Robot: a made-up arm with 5 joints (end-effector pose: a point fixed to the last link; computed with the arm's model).
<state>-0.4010 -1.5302 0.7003 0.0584 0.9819</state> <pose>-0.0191 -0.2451 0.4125 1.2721 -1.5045 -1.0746</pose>
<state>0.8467 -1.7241 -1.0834 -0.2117 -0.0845</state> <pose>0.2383 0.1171 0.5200 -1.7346 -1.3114 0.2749</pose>
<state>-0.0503 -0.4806 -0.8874 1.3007 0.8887</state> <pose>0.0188 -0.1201 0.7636 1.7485 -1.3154 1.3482</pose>
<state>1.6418 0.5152 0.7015 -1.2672 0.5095</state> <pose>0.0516 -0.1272 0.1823 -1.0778 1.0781 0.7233</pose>
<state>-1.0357 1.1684 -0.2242 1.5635 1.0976</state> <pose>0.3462 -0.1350 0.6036 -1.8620 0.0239 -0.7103</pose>
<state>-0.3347 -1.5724 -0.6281 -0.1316 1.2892</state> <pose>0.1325 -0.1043 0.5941 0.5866 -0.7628 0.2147</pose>
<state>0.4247 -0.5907 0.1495 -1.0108 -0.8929</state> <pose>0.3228 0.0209 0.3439 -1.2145 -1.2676 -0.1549</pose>
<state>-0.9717 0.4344 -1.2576 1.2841 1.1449</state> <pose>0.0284 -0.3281 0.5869 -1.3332 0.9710 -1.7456</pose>
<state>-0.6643 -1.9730 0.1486 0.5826 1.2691</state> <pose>-0.1817 -0.2154 0.4905 0.8339 -1.9242 -0.8799</pose>
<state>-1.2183 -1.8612 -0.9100 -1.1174 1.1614</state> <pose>0.1405 -0.0703 0.2485 0.8178 0.3592 -0.1365</pose>
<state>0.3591 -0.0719 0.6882 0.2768 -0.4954</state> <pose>0.3310 -0.0143 0.5331 0.4126 -0.8204 -0.8078</pose>
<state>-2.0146 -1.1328 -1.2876 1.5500 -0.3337</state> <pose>-0.0466 -0.3985 0.2018 -1.9075 1.0486 1.9203</pose>
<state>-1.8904 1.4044 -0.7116 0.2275 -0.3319</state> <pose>-0.1281 -0.2986 0.4246 -1.8259 1.7205 -0.3519</pose>
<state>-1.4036 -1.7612 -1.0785 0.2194 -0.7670</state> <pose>0.2035 -0.2809 0.4425 -0.1222 -0.7583 -1.6706</pose>
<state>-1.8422 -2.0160 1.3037 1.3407 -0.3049</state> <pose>-0.3044 0.1470 0.5038 0.8316 -0.6701 1.7812</pose>
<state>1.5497 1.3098 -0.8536 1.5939 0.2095</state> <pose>0.1916 0.4033 0.2786 1.1685 0.9855 0.1759</pose>
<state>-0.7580 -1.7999 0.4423 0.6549 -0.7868</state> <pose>-0.1956 -0.2846 0.3337 -0.0724 0.3431 3.0820</pose>
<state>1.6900 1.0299 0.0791 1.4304 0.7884</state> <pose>0.3716 0.1866 0.3093 1.0911 0.2872 0.1289</pose>
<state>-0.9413 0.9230 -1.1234 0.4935 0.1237</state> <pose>-0.1236 -0.1942 0.6132 -1.9268 1.7584 -1.5257</pose>
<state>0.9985 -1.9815 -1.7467 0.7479 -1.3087</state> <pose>0.2240 0.3319 0.4406 -1.5693 -2.6033 0.2576</pose>
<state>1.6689 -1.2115 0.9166 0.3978 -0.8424</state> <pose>0.0137 0.0678 0.7125 -0.2701 -2.3416 -1.1766</pose>
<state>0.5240 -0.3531 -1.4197 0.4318 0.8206</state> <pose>-0.0625 0.2688 0.5034 0.1280 -0.3212 2.0136</pose>
